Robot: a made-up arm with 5 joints.
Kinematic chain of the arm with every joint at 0, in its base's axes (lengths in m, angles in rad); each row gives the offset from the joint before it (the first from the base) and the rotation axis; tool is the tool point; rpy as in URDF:
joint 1: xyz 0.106 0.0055 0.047 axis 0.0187 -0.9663 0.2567
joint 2: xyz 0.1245 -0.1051 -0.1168 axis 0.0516 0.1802 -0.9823
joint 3: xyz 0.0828 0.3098 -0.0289 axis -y
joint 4: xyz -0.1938 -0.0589 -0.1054 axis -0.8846 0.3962 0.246
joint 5: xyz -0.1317 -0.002 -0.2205 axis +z
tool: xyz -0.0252 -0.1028 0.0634 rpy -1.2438 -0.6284 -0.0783
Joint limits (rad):
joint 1: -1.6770..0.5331
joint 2: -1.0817..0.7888
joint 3: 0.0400..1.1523
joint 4: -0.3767..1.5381
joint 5: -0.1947..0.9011
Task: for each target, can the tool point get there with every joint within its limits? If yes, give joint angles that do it. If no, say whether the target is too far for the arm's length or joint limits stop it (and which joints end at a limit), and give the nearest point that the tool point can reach.
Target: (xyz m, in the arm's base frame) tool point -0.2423 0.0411 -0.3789
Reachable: yes | joints -1.0675 -0.6185 0.9876 0.3351 0.3866
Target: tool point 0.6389 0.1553 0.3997
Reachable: no: joint limits stop it (at a limit: joint 1, joint 3, joint 4, joint 5) | nearest point 0.6885 0.1412 -0.1830 | short by 0.585 m
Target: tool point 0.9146 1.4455 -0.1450
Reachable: no: too far | nearest point 0.5364 0.2736 -0.2384 | short by 1.235 m
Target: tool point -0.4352 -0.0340 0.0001
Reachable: yes | joints -1.3164 -0.9042 0.1506 -0.1320 0.0038
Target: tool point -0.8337 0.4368 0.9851
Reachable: no: too far | nearest point -0.3846 0.1073 0.2496 | short by 0.923 m
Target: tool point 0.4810 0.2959 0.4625
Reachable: no: joint limits stop it (at a limit: joint 1, joint 2, joint 3, joint 4) | nearest point 0.1812 0.1054 0.0014 | short by 0.582 m
